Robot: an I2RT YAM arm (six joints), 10 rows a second.
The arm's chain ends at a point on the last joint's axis. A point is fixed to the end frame.
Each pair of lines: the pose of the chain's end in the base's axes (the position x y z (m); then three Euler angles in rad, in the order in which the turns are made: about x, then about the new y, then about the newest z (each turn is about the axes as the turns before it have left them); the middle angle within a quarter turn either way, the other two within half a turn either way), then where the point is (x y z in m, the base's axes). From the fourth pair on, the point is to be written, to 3 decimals.
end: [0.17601 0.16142 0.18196 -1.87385 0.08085 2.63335]
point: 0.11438 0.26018 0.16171
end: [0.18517 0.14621 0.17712 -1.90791 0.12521 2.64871]
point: 0.12821 0.24705 0.15366
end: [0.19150 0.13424 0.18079 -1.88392 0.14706 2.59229]
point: 0.13629 0.23563 0.15562
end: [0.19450 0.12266 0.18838 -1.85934 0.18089 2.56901]
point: 0.143 0.226 0.164
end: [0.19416 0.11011 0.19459 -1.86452 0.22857 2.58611]
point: 0.148 0.216 0.170
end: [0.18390 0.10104 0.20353 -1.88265 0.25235 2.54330]
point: 0.140 0.206 0.174
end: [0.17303 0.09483 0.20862 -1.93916 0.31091 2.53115]
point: 0.135 0.200 0.171
